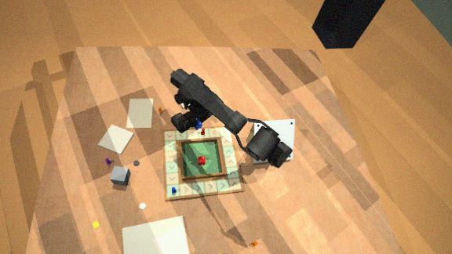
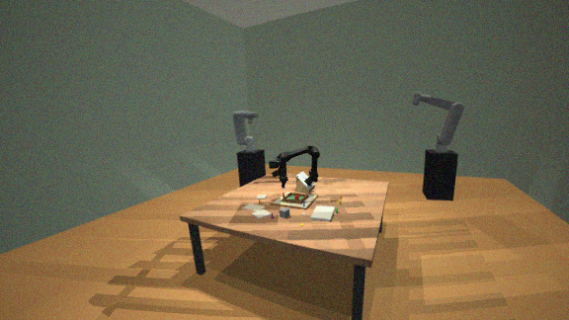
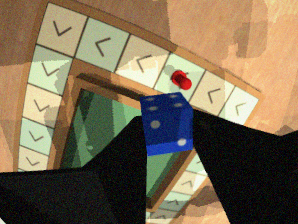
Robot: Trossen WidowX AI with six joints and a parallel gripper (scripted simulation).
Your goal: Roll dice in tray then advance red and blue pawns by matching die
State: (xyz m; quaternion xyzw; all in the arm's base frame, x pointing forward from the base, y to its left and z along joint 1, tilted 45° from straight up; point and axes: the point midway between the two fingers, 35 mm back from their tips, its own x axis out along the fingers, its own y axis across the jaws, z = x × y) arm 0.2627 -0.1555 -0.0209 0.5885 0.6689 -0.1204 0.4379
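The red pawn lies 3 cm behind my gripper tip, 1 cm to the right of it and 8 cm below it. The rest, counted from my gripper tip: blue pawn 12 cm ahead, 20 cm to the left, 8 cm below; red die 11 cm to the left, 8 cm below; blue die right at my gripper tip.
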